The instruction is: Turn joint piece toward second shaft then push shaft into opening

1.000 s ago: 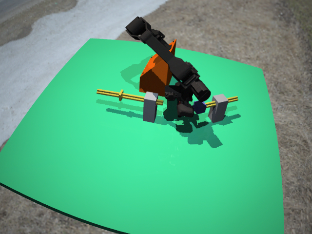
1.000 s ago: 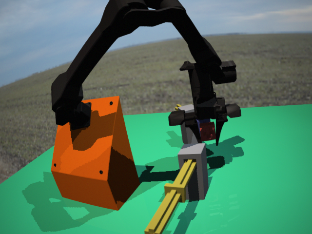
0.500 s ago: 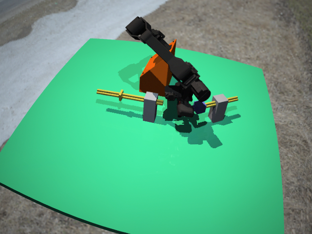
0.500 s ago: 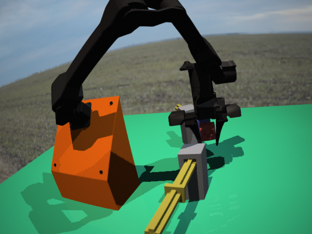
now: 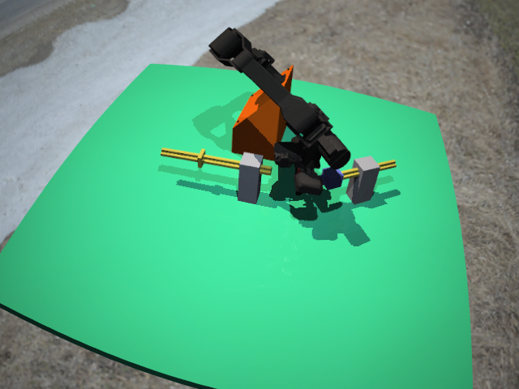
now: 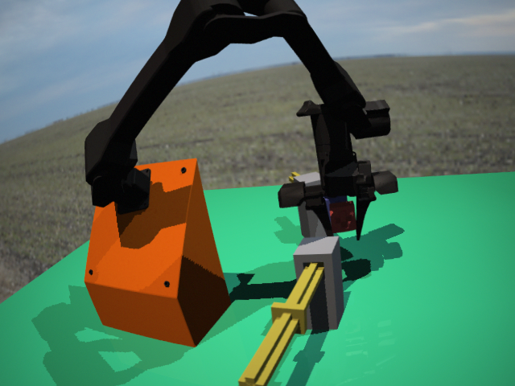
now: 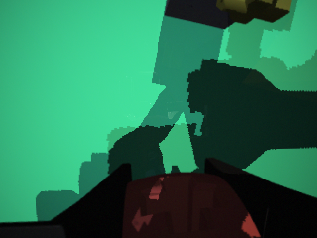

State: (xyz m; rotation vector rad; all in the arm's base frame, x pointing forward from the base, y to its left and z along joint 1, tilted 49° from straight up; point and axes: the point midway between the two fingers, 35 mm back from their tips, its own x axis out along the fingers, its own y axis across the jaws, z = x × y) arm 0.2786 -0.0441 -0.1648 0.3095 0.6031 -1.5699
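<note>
Now: the red joint piece 40 mm above my gripper tip and 20 mm to the left of it.
</note>
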